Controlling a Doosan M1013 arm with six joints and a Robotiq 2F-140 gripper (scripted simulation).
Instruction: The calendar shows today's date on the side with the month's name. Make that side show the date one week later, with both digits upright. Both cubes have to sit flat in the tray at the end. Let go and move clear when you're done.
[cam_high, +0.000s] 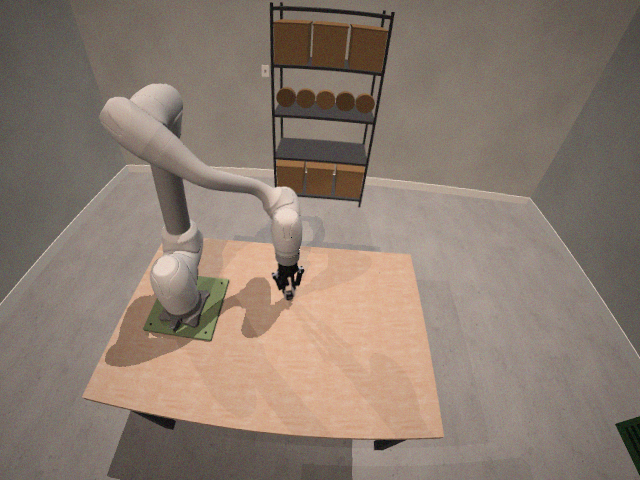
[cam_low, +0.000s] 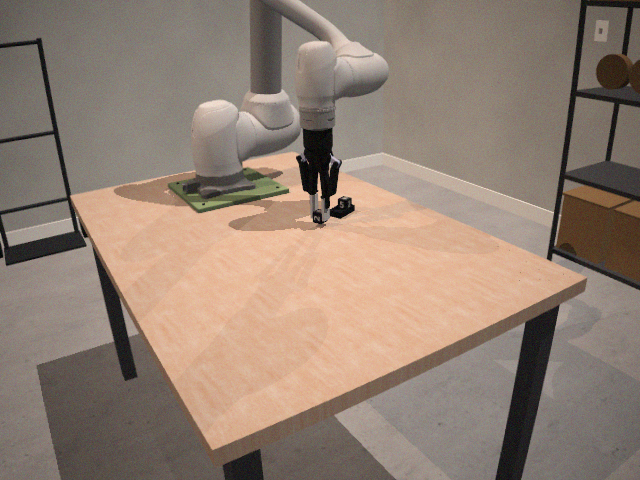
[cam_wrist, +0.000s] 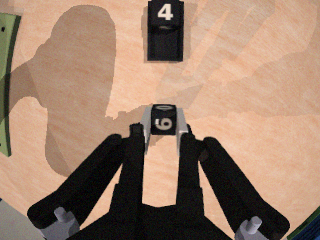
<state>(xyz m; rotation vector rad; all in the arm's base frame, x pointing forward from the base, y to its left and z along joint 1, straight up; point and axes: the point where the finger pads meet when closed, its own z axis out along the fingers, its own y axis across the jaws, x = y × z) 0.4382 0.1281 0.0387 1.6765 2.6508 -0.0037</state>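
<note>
My hand is 5 cm past the black tray, 10 cm to the right of it and 4 cm above it.
</note>
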